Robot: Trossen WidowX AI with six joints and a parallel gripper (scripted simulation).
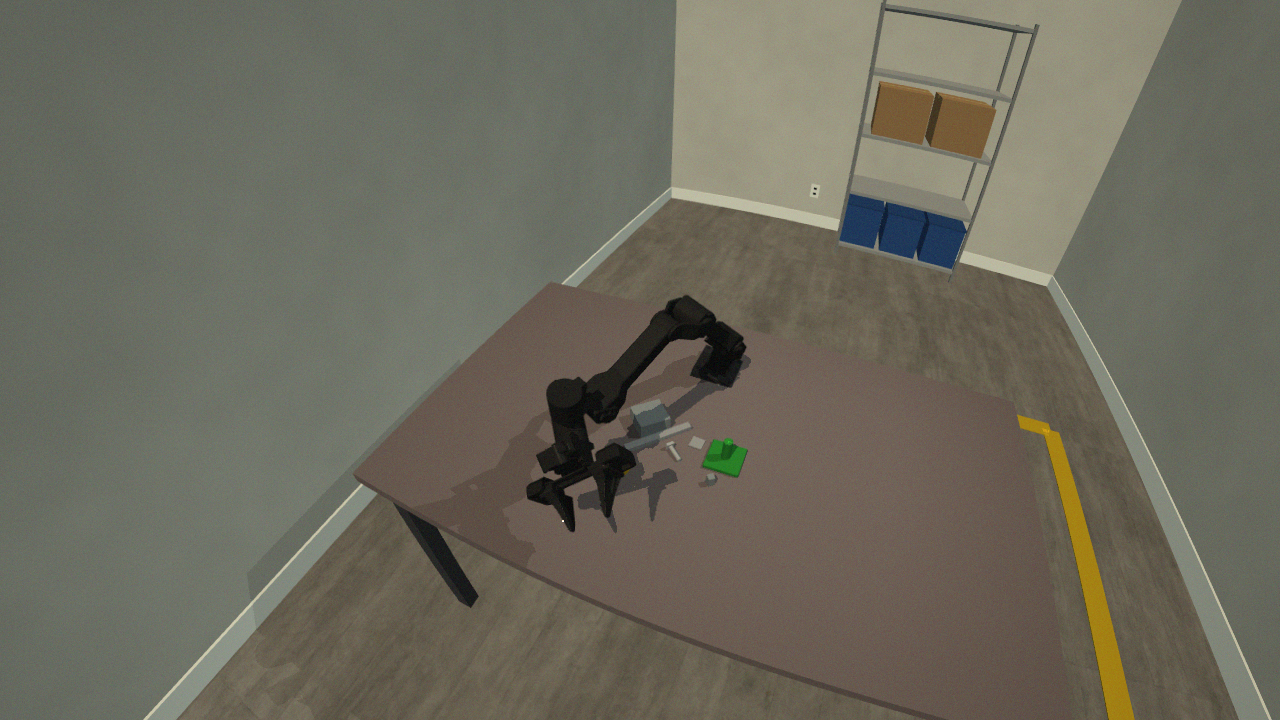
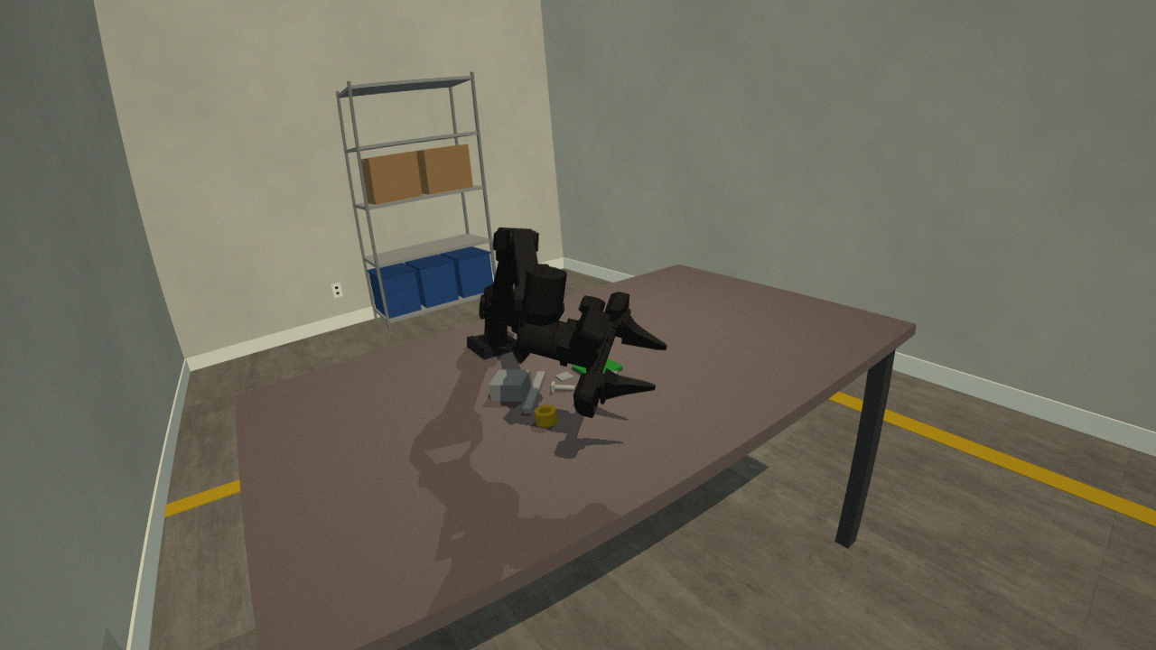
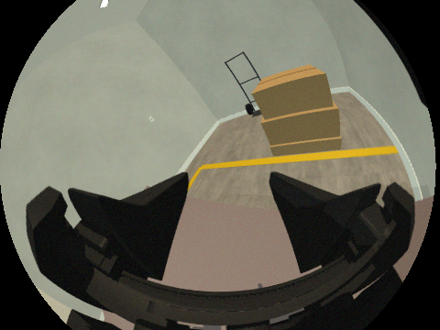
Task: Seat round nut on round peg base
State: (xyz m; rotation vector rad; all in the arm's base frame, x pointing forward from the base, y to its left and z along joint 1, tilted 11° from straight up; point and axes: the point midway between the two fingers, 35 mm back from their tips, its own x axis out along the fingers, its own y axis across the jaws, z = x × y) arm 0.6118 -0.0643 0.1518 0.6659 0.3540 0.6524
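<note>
My hand is 260 mm past the small grey cube, 170 mm above it and 140 mm to the right of it. From my hand the other things lie so: grey bar 320 mm behind, 170 mm below, 10 mm to the right; then bolt 300 mm behind, 170 mm below, 30 mm to the left; then grey block 360 mm behind, 160 mm below, 50 mm to the right.
</note>
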